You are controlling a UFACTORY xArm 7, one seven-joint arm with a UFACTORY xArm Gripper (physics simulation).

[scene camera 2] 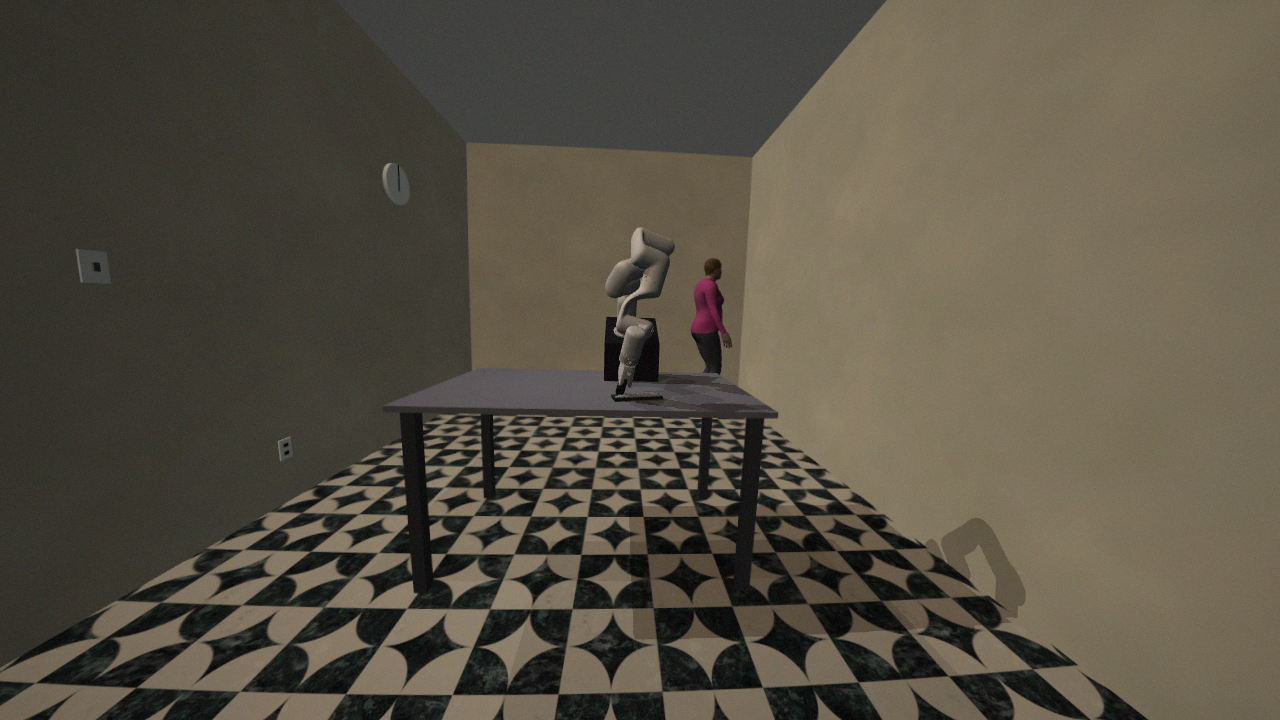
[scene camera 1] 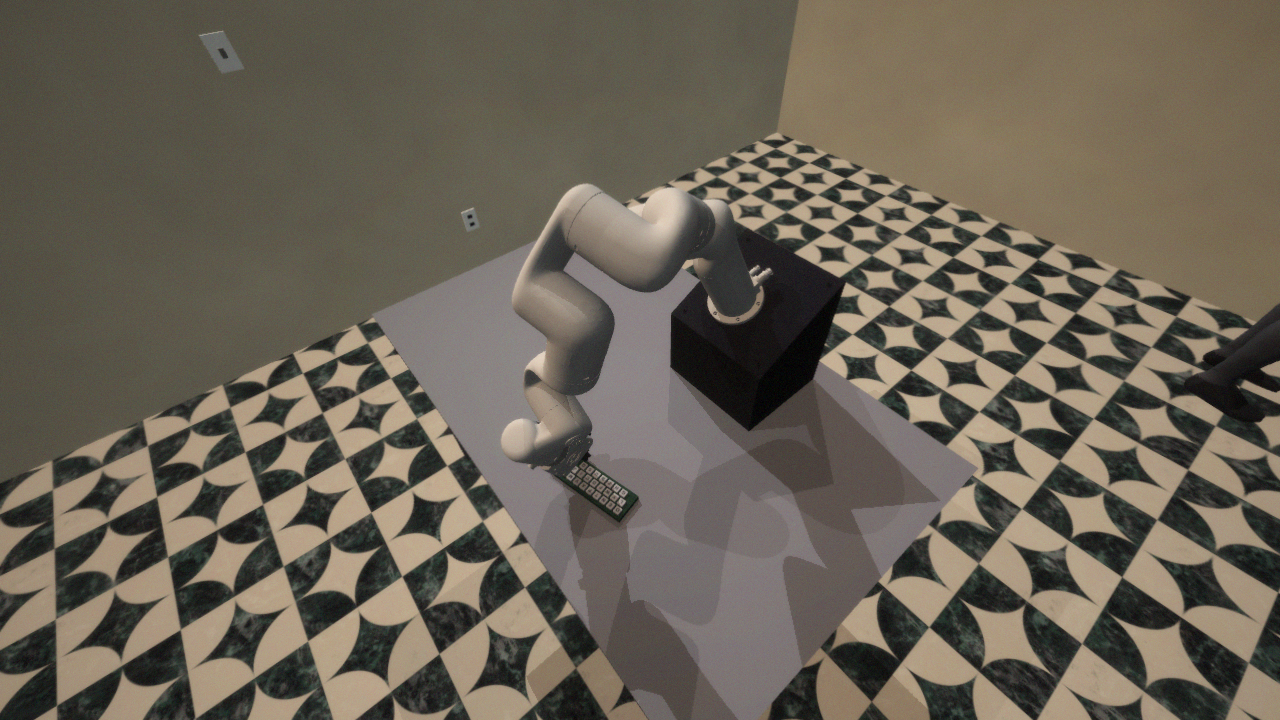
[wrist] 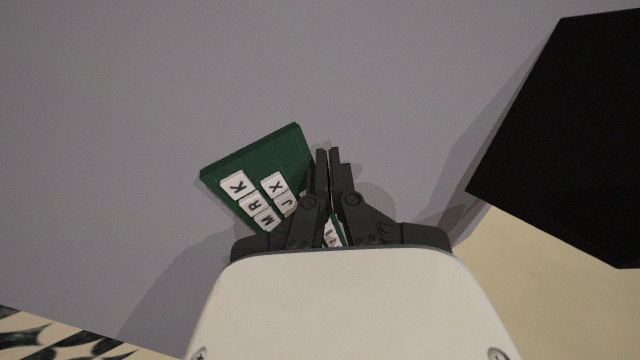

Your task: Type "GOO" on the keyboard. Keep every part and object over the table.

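Seen in the pictures: gripper, fingertip midpoint: [scene camera 2: 619,393] [scene camera 1: 584,453] [wrist: 329,162]; arm's base, origin of the base link: [scene camera 1: 735,299].
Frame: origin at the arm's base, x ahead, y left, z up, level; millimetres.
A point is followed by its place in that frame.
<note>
The green keyboard [scene camera 1: 626,515] {x 399, y 235, z -235 mm} [scene camera 2: 646,396] {x 441, y 181, z -225 mm} [wrist: 272,150] {x 464, y 55, z -226 mm} with white letter keys lies flat on the grey table [scene camera 1: 465,376] {x 604, y -303, z -239 mm} [scene camera 2: 537,385] {x 321, y -334, z -239 mm} [wrist: 125,100] {x 525, y 32, z -239 mm}. In the wrist view the K, R, M, X and J keys show left of the fingers. My gripper [wrist: 329,162] {x 420, y 68, z -225 mm} is shut with nothing between its fingers. It points down at the keyboard's far-left end in scene camera 1, over or beside its edge. The fingers and gripper body hide many keys. I cannot tell whether the fingertips touch a key. The G and O keys cannot be made out.
The black base block [scene camera 1: 751,358] {x 47, y 135, z -39 mm} [scene camera 2: 613,358] {x 110, y -36, z -126 mm} [wrist: 575,150] {x 88, y 55, z -155 mm} bears the arm at the table's back. The keyboard lies near a long table edge in scene camera 1. A person in a pink top [scene camera 2: 708,304] stands behind the table, to the right in scene camera 2.
</note>
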